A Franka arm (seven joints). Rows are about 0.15 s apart.
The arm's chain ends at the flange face. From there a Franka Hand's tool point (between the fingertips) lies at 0.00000 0.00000 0.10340 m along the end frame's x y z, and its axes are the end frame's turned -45 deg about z.
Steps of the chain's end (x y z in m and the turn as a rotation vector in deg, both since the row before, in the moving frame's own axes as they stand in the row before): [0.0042 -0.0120 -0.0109 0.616 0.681 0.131]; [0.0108 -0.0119 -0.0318 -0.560 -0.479 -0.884]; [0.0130 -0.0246 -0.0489 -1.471 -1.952 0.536]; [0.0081 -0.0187 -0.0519 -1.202 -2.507 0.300]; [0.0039 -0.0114 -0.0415 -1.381 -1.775 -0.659]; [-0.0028 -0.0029 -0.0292 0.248 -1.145 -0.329]
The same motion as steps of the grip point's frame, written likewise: [0.0131 -0.0054 -0.0109 -0.046 0.917 0.131]; [0.0147 -0.0007 -0.0318 -0.057 -0.735 -0.884]; [0.0222 -0.0088 -0.0490 0.340 -2.420 0.536]; [0.0142 -0.0092 -0.0520 0.923 -2.623 0.300]; [0.0068 -0.0058 -0.0416 0.279 -2.232 -0.659]; [-0.0011 -0.0058 -0.0292 0.985 -0.634 -0.329]
